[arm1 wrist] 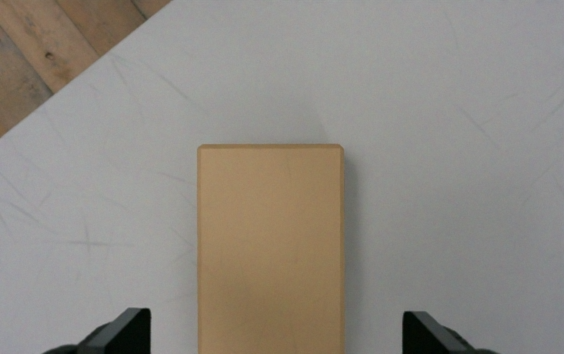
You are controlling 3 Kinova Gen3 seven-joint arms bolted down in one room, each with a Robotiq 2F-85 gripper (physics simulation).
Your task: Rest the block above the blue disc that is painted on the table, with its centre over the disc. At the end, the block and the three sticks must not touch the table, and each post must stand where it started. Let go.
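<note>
A tan, rectangular block (270, 245) lies on the grey table (425, 100), its long side running up the view and its near end cut off by the bottom edge. The arm1 gripper (276, 332) is open, with one dark fingertip on each side of the block and a gap between each fingertip and the block's sides. The blue disc, the three sticks, the posts and the grippers of arm2 and arm3 do not show in this view.
The table's edge runs diagonally across the top left corner, with a brown wooden plank floor (60, 45) beyond it. A soft shadow lies along the block's right side.
</note>
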